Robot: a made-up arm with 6 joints. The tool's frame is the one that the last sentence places.
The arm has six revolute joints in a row. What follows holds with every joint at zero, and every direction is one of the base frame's. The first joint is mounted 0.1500 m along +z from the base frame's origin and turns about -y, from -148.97 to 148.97 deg. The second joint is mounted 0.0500 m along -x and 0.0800 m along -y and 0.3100 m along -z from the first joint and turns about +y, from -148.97 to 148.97 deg. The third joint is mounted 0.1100 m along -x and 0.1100 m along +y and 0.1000 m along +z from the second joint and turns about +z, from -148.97 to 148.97 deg. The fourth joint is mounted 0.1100 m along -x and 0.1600 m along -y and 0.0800 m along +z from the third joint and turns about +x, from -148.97 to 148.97 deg. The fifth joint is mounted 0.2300 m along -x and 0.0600 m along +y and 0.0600 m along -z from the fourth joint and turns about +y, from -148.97 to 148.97 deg. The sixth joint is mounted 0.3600 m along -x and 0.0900 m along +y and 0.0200 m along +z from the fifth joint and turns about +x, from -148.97 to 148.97 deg. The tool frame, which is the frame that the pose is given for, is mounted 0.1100 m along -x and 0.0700 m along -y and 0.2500 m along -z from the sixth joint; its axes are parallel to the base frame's.
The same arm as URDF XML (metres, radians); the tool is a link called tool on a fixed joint. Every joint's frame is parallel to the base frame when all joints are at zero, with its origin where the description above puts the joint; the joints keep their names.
<robot name="arm">
  <joint name="joint 1" type="revolute">
    <parent link="base_link"/>
    <child link="link1"/>
    <origin xyz="0 0 0.15"/>
    <axis xyz="0 -1 0"/>
    <limit lower="-2.6" upper="2.6"/>
  </joint>
  <joint name="joint 2" type="revolute">
    <parent link="link1"/>
    <child link="link2"/>
    <origin xyz="-0.05 -0.08 -0.31"/>
    <axis xyz="0 1 0"/>
    <limit lower="-2.6" upper="2.6"/>
  </joint>
  <joint name="joint 3" type="revolute">
    <parent link="link2"/>
    <child link="link3"/>
    <origin xyz="-0.11 0.11 0.1"/>
    <axis xyz="0 0 1"/>
    <limit lower="-2.6" upper="2.6"/>
  </joint>
  <joint name="joint 4" type="revolute">
    <parent link="link3"/>
    <child link="link4"/>
    <origin xyz="-0.11 -0.16 0.08"/>
    <axis xyz="1 0 0"/>
    <limit lower="-2.6" upper="2.6"/>
  </joint>
  <joint name="joint 5" type="revolute">
    <parent link="link4"/>
    <child link="link5"/>
    <origin xyz="-0.23 0.06 -0.06"/>
    <axis xyz="0 1 0"/>
    <limit lower="-2.6" upper="2.6"/>
  </joint>
  <joint name="joint 6" type="revolute">
    <parent link="link5"/>
    <child link="link6"/>
    <origin xyz="-0.36 0.09 0.02"/>
    <axis xyz="1 0 0"/>
    <limit lower="-2.6" upper="2.6"/>
  </joint>
  <joint name="tool_joint" type="fixed">
    <parent link="link6"/>
    <child link="tool"/>
    <origin xyz="-0.11 -0.07 -0.25"/>
  </joint>
  <link name="base_link"/>
  <link name="link1"/>
  <link name="link2"/>
  <link name="link3"/>
  <link name="link4"/>
  <link name="link5"/>
  <link name="link6"/>
  <link name="tool"/>
</robot>

